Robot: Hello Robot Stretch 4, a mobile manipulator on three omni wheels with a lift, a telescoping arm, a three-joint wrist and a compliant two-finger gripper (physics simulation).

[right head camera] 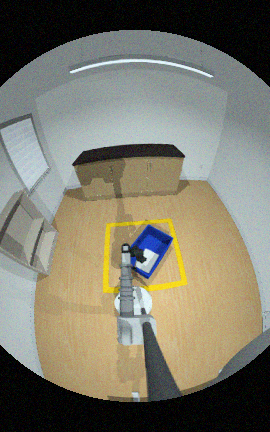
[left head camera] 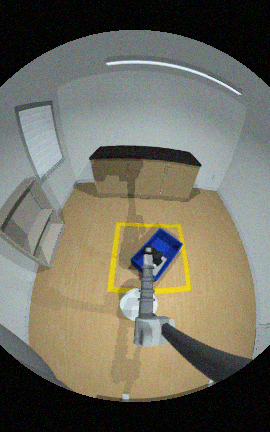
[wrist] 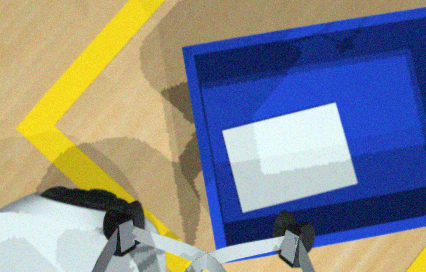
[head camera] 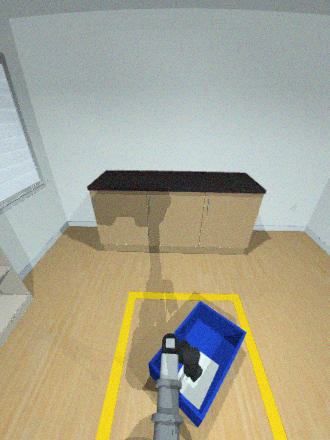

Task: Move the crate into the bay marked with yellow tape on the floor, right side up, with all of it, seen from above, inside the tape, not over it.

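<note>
The blue crate stands upright on the floor, open side up, turned at an angle within the yellow tape. A white rectangle lies on its bottom. Its right corner appears very close to the right-hand tape in the head view; the exact gap cannot be told. My gripper is open and empty, above the crate's near left end. In the wrist view the fingers stand apart on either side of the crate's end wall line. The arm hides part of the crate's left side.
A low cabinet with a dark top stands at the back wall. An open shelf unit stands at the left. The white round base is at the near tape edge.
</note>
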